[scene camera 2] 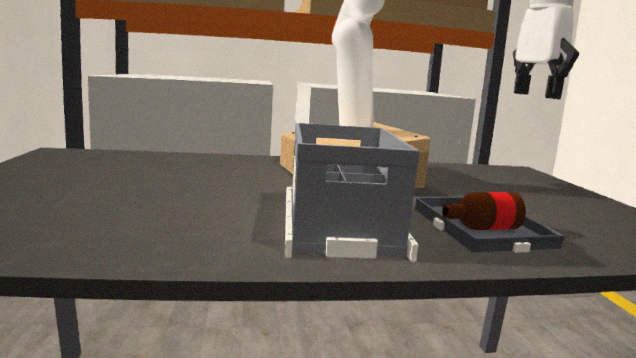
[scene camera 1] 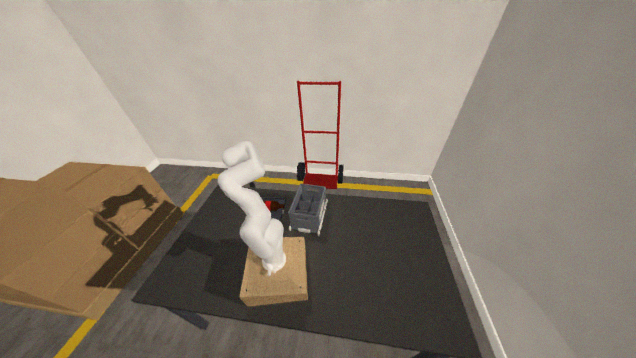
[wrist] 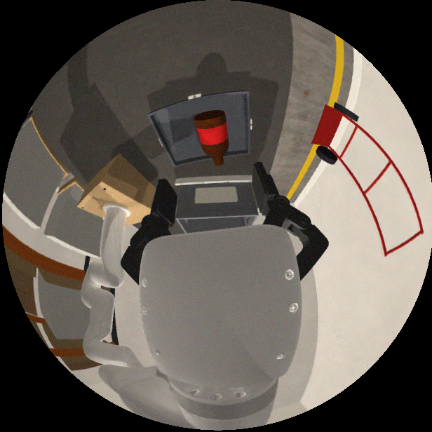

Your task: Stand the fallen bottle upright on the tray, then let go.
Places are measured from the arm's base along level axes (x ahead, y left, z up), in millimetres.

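Where they show: gripper, between the fingertips: [scene camera 2: 535, 96] [scene camera 1: 255, 182]; arm's base, origin of its link: [scene camera 1: 274, 260].
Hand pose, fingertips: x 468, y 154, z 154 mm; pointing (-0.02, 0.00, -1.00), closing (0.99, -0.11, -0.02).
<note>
Things, the pixels of their top centre, and the offset from my fingertips. "pt": a spot on its surface instead.
- brown bottle, centre of its top: [scene camera 2: 483, 192] [scene camera 1: 272, 202] dy -81, dx -13, dz -192 mm
- dark tray, a spot on its surface: [scene camera 2: 492, 243] pt dy -126, dx +83, dz -255 mm
- grey crate, centre of its top: [scene camera 2: 348, 134] [scene camera 1: 308, 198] dy -344, dx -85, dz -95 mm
The brown bottle [scene camera 1: 274, 205] [scene camera 2: 482, 211] [wrist: 213, 134] with a red band lies on its side on the dark tray [scene camera 2: 492, 243] [wrist: 240, 115]. Its neck points toward the grey crate and reaches the tray's rim on that side. My gripper [scene camera 2: 538, 94] [wrist: 210, 178] is open and empty. In the scene camera 2 view it points down, high above the table and above and to the right of the bottle. In the wrist view the bottle lies ahead of the fingertips, outside the gap between them. In the scene camera 1 view the arm hides most of the gripper.
The grey crate [scene camera 1: 306, 221] [scene camera 2: 352, 210] [wrist: 247, 197] stands beside the tray, held by white brackets. The arm stands on a wooden base [scene camera 1: 275, 296] [scene camera 2: 421, 160] [wrist: 120, 175]. A red hand truck [scene camera 1: 321, 181] [wrist: 326, 125] stands by the wall. A rack [scene camera 2: 72, 75] rises behind the table.
</note>
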